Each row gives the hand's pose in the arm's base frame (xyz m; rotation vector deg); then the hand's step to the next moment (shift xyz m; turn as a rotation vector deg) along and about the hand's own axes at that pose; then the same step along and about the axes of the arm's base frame.
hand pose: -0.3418 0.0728 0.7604 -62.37 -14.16 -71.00
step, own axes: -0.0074 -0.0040 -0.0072 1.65 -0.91 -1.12
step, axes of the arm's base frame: -0.0089 -0.0006 -0.0066 -0.59 -1.84 1.03
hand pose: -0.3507 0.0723 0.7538 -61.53 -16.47 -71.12
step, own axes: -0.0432 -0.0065 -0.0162 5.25 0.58 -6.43
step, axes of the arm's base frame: -0.0269 0.0145 -0.0352 0.11 -8.32 0.08
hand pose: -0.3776 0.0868 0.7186 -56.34 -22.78 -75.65
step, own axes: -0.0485 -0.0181 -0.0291 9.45 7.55 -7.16
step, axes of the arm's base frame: -0.0372 0.0085 -0.0455 7.45 -11.92 0.20
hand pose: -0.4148 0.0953 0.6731 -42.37 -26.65 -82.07
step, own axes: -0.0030 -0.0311 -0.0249 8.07 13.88 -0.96
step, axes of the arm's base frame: -0.0344 -0.0146 -0.0140 14.40 -6.73 2.47
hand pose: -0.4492 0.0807 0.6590 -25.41 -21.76 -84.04
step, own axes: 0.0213 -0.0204 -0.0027 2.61 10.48 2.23
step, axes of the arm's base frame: -0.0189 -0.0207 0.0095 10.69 -0.59 2.65
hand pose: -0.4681 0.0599 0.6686 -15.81 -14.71 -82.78
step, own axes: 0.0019 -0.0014 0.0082 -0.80 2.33 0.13
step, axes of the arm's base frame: -0.0012 0.0008 0.0084 2.23 1.04 -0.22
